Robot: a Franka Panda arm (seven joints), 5 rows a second.
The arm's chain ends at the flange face. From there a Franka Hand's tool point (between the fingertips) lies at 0.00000 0.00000 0.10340 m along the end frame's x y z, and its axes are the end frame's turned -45 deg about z.
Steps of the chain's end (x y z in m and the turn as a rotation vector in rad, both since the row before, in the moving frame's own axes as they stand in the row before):
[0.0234 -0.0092 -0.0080 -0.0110 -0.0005 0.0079]
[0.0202 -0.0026 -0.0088 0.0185 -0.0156 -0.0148]
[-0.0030 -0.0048 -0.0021 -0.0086 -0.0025 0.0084]
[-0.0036 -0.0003 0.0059 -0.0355 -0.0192 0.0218]
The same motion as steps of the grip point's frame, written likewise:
[0.0222 0.0108 -0.0080 -0.0074 -0.0081 0.0079]
[0.0163 0.0100 -0.0088 0.0241 0.0021 -0.0148]
[0.0005 -0.0051 -0.0021 -0.0043 -0.0078 0.0084]
[-0.0063 -0.0016 0.0058 -0.0115 -0.0387 0.0218]

